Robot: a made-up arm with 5 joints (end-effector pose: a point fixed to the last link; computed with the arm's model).
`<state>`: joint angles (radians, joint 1 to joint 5).
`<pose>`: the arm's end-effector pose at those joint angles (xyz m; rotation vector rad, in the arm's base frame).
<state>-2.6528 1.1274 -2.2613 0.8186 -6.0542</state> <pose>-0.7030 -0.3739 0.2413 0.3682 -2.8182 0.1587</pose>
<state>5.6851 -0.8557 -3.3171 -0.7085 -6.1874</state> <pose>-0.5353 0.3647 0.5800 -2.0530 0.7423 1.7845</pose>
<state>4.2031 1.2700 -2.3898 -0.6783 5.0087</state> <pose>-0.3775 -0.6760 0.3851 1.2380 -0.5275 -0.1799</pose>
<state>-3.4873 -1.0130 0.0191 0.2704 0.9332</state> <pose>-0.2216 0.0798 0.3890 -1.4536 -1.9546 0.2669</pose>
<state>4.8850 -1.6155 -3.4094 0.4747 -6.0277</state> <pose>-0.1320 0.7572 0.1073 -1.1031 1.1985 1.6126</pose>
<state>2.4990 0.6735 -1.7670 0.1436 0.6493</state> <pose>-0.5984 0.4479 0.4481 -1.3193 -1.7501 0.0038</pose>
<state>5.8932 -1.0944 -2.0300 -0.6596 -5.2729</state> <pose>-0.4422 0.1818 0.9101 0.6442 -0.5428 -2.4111</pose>
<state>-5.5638 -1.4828 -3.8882 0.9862 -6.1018</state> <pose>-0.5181 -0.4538 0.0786 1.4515 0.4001 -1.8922</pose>
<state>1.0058 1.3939 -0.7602 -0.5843 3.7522</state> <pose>0.1471 0.2320 -0.1380 0.6099 -3.0465 0.0555</pose>
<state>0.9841 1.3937 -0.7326 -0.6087 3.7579</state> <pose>0.1469 0.2210 -0.1342 0.5677 -3.0522 0.0584</pose>
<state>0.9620 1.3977 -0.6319 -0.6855 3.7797</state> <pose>0.1308 0.1876 -0.1200 0.4973 -3.0440 0.0889</pose>
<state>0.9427 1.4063 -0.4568 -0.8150 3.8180</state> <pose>0.0992 0.1366 -0.0880 0.4043 -3.0183 0.1485</pose>
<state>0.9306 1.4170 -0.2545 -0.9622 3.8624</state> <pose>0.0650 0.0873 -0.0395 0.3139 -2.9813 0.2214</pose>
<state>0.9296 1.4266 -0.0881 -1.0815 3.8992</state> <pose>0.0410 0.0549 0.0080 0.2540 -2.9463 0.2855</pose>
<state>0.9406 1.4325 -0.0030 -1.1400 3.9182</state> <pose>0.0301 0.0412 0.0342 0.2404 -2.9251 0.3238</pose>
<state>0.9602 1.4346 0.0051 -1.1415 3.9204</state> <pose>0.0278 0.0397 0.0365 0.2654 -2.9183 0.3363</pose>
